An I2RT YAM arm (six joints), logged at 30 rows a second.
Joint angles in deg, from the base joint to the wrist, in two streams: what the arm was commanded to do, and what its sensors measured. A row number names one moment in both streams.
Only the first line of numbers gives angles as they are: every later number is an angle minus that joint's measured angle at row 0.
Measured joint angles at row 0:
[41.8 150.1 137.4 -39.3 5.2 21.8]
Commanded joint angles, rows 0 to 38:
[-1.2 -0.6 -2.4 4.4 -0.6 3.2]
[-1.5 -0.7 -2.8 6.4 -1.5 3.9]
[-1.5 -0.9 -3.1 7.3 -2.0 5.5]
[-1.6 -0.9 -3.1 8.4 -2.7 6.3]
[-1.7 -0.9 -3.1 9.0 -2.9 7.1]
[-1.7 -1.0 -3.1 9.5 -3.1 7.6]
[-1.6 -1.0 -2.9 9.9 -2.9 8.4]
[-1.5 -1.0 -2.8 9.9 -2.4 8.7]
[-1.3 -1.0 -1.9 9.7 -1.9 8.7]
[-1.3 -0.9 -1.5 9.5 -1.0 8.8]
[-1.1 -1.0 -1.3 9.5 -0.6 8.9]
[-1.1 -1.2 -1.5 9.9 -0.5 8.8]
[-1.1 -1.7 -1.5 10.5 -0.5 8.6]
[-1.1 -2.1 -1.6 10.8 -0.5 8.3]
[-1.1 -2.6 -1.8 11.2 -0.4 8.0]
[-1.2 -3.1 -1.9 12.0 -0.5 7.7]
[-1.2 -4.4 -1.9 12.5 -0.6 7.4]
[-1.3 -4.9 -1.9 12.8 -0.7 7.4]
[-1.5 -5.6 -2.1 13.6 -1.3 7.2]
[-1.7 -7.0 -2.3 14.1 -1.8 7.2]
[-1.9 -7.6 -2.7 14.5 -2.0 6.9]
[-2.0 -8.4 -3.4 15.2 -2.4 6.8]
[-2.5 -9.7 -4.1 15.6 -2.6 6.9]
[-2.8 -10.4 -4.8 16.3 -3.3 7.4]
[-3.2 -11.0 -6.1 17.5 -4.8 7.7]
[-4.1 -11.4 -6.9 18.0 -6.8 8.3]
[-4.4 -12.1 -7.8 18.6 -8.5 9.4]
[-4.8 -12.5 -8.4 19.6 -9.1 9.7]
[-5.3 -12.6 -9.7 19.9 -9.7 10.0]
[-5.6 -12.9 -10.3 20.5 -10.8 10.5]
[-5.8 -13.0 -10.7 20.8 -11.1 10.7]
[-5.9 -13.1 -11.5 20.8 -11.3 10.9]
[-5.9 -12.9 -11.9 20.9 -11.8 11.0]
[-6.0 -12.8 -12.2 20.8 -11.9 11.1]
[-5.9 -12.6 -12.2 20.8 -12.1 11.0]
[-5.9 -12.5 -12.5 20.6 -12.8 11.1]
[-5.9 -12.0 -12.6 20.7 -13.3 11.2]
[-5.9 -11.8 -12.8 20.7 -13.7 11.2]
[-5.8 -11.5 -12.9 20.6 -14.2 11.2]
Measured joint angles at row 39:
[-6.7 -10.5 -12.6 19.0 -11.2 10.8]
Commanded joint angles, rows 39 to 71:
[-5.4 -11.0 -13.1 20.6 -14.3 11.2]
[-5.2 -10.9 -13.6 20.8 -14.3 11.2]
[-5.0 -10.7 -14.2 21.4 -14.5 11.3]
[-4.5 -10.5 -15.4 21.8 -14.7 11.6]
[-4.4 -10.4 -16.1 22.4 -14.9 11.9]
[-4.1 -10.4 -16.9 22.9 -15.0 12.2]
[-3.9 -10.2 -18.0 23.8 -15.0 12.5]
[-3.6 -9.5 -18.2 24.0 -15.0 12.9]
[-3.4 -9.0 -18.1 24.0 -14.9 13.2]
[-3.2 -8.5 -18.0 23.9 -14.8 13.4]
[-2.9 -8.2 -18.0 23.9 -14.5 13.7]
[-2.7 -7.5 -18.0 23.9 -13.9 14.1]
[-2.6 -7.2 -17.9 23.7 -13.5 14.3]
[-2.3 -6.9 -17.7 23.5 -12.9 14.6]
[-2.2 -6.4 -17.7 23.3 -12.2 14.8]
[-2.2 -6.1 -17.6 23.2 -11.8 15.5]
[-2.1 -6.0 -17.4 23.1 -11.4 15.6]
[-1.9 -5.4 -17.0 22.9 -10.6 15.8]
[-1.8 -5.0 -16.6 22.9 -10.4 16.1]
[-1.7 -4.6 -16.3 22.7 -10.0 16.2]
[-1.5 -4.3 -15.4 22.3 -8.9 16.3]
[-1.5 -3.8 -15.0 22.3 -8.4 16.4]
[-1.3 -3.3 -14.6 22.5 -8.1 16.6]
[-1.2 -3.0 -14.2 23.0 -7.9 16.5]
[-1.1 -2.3 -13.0 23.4 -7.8 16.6]
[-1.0 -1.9 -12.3 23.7 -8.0 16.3]
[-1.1 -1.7 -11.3 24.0 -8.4 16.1]
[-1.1 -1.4 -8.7 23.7 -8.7 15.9]
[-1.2 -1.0 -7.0 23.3 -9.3 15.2]
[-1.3 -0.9 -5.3 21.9 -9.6 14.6]
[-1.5 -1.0 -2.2 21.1 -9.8 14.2]
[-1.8 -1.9 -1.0 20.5 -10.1 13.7]
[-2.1 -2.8 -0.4 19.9 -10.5 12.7]
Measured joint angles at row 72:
[-1.2 -0.9 -6.7 20.5 -10.6 15.4]
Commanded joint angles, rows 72 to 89:
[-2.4 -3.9 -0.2 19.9 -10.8 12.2]
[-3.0 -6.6 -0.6 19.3 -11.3 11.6]
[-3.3 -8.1 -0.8 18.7 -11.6 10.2]
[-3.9 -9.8 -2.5 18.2 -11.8 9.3]
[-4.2 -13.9 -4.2 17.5 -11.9 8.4]
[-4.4 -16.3 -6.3 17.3 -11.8 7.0]
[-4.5 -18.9 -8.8 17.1 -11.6 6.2]
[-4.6 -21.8 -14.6 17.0 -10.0 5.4]
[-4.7 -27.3 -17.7 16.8 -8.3 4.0]
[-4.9 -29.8 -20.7 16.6 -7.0 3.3]
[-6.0 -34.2 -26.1 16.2 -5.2 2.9]
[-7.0 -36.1 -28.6 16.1 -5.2 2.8]
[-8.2 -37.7 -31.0 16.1 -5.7 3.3]
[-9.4 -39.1 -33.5 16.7 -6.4 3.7]
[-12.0 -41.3 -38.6 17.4 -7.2 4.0]
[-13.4 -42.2 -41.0 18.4 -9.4 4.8]
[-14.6 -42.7 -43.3 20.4 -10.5 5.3]
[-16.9 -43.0 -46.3 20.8 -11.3 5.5]
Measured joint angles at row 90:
[-11.6 -43.4 -38.9 19.3 -9.3 5.5]
